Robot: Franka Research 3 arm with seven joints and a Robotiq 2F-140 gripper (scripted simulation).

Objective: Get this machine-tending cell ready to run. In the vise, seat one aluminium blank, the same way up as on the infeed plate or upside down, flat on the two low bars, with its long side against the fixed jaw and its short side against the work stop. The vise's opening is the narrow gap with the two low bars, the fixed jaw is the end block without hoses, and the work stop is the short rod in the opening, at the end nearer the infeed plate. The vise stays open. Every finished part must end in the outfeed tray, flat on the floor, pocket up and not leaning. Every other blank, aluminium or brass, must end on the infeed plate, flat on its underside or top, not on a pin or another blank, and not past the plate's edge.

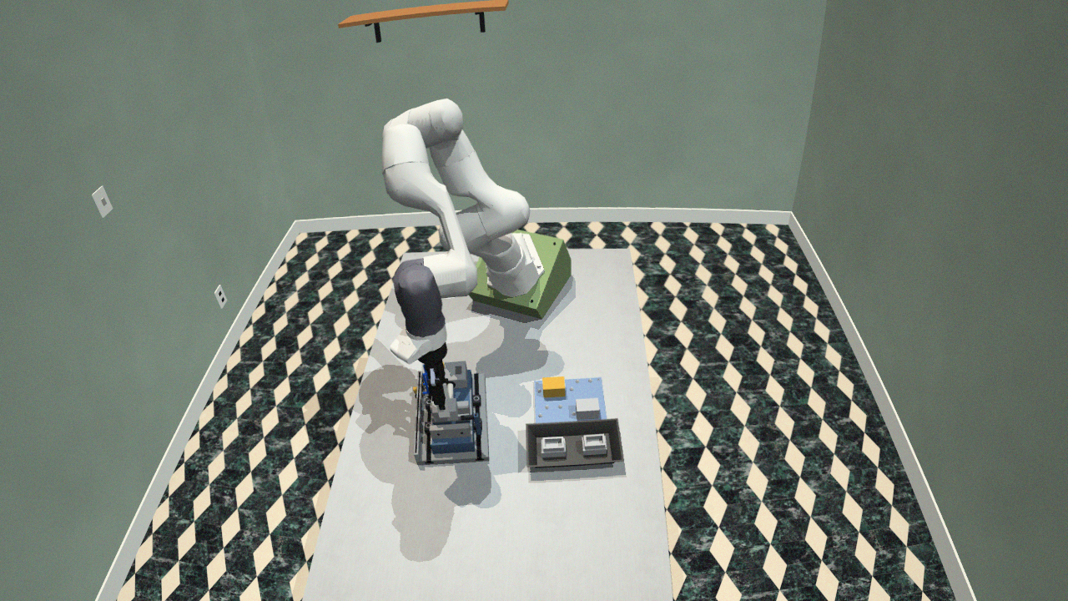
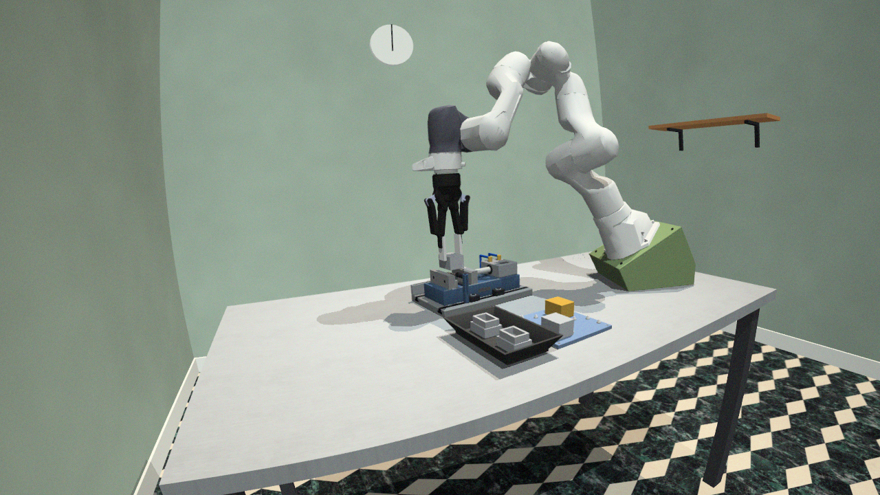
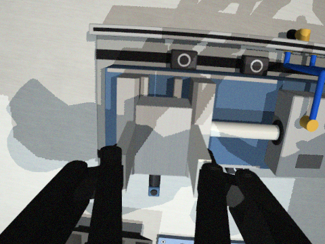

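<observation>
The aluminium blank is 4 cm below my hand. From my hand the other things lie so: hose block (16 cm behind, 2 cm to the left, 8 cm below); then white rod (9 cm behind, 1 cm to the left, 8 cm below); then vise (7 cm behind, 1 cm to the left, 12 cm below).
</observation>
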